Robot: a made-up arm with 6 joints.
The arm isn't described. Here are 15 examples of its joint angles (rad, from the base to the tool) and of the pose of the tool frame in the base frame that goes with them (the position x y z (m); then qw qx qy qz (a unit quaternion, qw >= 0)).
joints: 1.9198 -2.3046 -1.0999 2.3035 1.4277 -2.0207
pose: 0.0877 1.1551 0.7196 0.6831 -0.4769 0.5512 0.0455
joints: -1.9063 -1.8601 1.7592 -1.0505 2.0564 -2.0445
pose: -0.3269 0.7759 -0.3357 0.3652 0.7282 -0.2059 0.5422
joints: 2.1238 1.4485 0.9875 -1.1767 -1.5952 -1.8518
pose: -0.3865 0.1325 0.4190 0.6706 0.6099 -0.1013 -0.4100
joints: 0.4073 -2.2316 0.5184 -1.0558 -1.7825 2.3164
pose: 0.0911 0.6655 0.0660 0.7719 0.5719 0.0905 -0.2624
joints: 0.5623 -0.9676 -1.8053 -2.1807 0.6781 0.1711
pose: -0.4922 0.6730 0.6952 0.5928 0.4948 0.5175 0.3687
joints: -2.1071 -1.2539 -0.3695 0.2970 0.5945 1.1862
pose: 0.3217 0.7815 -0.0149 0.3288 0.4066 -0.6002 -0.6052
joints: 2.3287 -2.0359 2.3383 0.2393 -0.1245 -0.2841
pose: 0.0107 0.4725 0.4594 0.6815 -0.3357 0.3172 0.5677
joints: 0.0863 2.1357 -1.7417 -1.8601 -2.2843 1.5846
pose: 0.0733 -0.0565 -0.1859 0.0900 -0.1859 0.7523 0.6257
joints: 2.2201 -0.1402 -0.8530 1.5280 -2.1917 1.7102
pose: -0.6592 0.2850 -0.1764 0.3626 0.3960 -0.8393 0.0856
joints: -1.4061 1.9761 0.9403 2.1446 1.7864 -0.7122
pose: -0.5611 -0.4886 0.2803 0.2626 0.8494 0.4236 0.1737
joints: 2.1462 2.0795 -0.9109 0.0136 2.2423 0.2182
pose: 0.0953 0.1354 0.5888 0.7056 0.4749 0.4918 -0.1861
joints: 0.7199 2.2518 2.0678 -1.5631 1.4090 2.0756
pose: 0.4390 -0.1785 -0.0094 0.3652 0.8106 0.1764 0.4225
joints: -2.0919 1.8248 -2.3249 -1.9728 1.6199 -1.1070
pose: -0.4574 -0.2742 0.6515 0.5552 -0.5294 0.5538 0.3237
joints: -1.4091 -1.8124 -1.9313 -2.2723 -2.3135 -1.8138
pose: 0.1519 1.1779 0.5192 0.0337 0.6317 -0.4290 -0.6448
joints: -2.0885 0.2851 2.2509 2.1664 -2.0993 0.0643
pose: 0.7107 0.2032 -0.0358 0.1722 0.7978 0.0644 -0.5742
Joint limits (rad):
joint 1: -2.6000..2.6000
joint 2: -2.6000..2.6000
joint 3: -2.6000..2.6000
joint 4: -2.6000..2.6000
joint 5: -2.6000..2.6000
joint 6: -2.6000..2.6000
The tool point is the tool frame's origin. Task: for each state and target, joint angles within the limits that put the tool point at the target. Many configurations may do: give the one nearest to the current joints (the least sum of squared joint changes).
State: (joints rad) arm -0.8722 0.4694 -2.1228 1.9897 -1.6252 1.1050
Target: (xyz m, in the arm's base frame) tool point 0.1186 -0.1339 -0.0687
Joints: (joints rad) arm -1.4338 1.2984 -1.9278 1.3674 -1.4081 0.6807
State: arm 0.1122 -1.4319 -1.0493 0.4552 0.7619 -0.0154
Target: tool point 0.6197 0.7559 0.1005
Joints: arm -0.7955 -1.3778 -1.5070 0.8966 0.9784 -0.2584
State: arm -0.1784 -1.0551 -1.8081 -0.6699 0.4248 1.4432
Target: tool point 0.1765 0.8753 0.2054
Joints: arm -0.4586 -1.7940 -1.9023 -0.5889 0.6130 1.2777
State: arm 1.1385 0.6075 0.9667 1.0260 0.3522 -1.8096
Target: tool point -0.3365 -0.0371 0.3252
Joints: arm 0.7426 0.0150 0.9648 1.0272 0.3560 -1.9245
